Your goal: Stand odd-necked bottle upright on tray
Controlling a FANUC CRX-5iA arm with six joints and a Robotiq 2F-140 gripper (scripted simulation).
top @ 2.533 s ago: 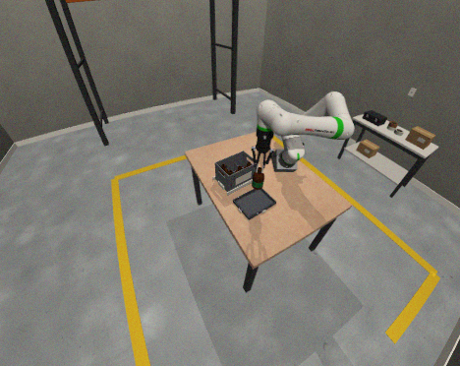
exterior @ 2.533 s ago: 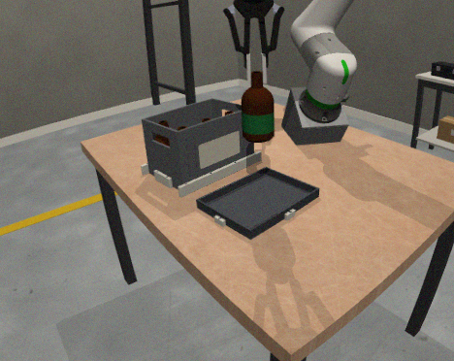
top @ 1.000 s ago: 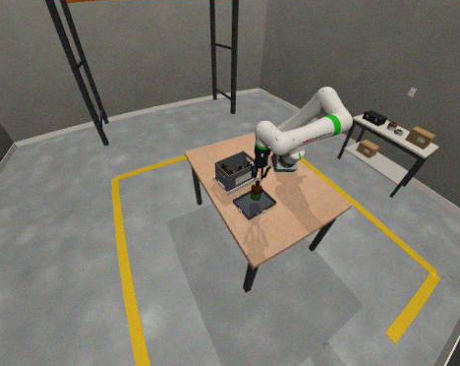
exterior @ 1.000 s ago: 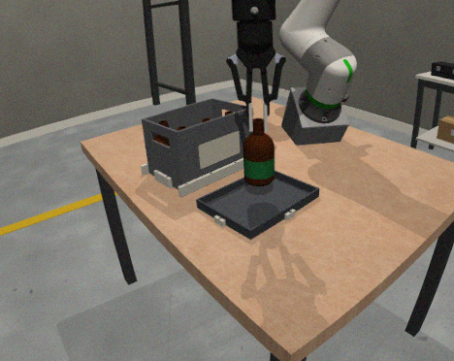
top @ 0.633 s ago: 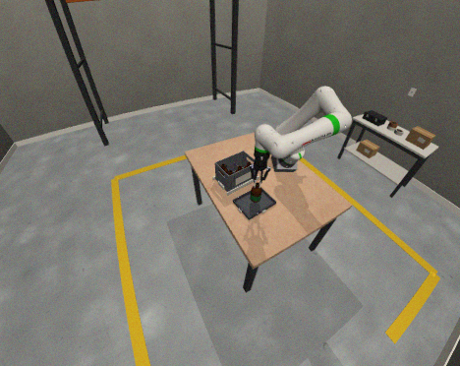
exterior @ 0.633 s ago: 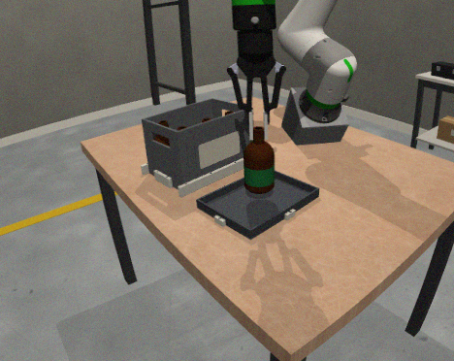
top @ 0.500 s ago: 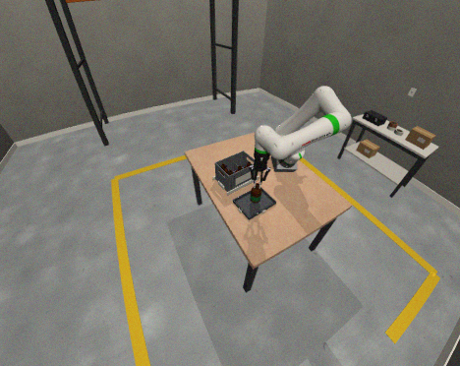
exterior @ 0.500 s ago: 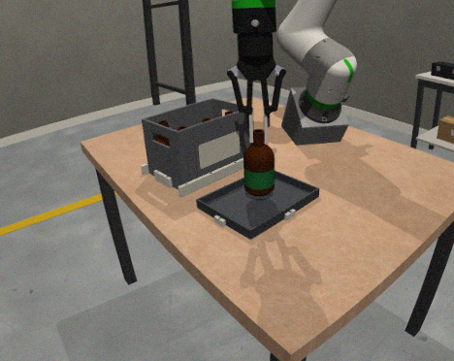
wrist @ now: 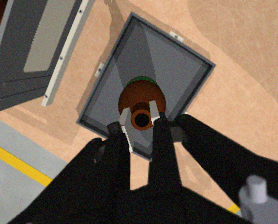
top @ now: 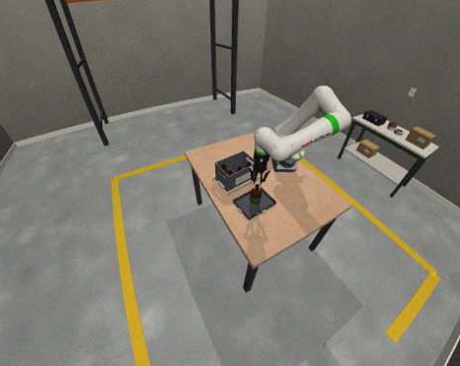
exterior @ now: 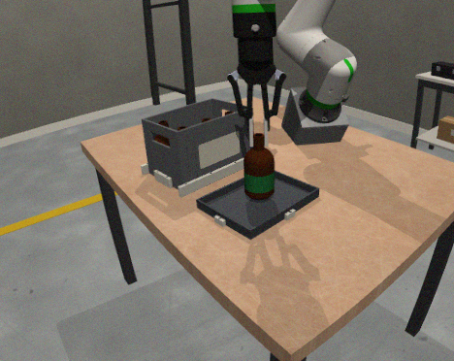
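My gripper is now 90 mm above the bottle. Round my hand: dark tray 180 mm below; then dark grey crate 270 mm to the right, 110 mm below, 20 mm behind.
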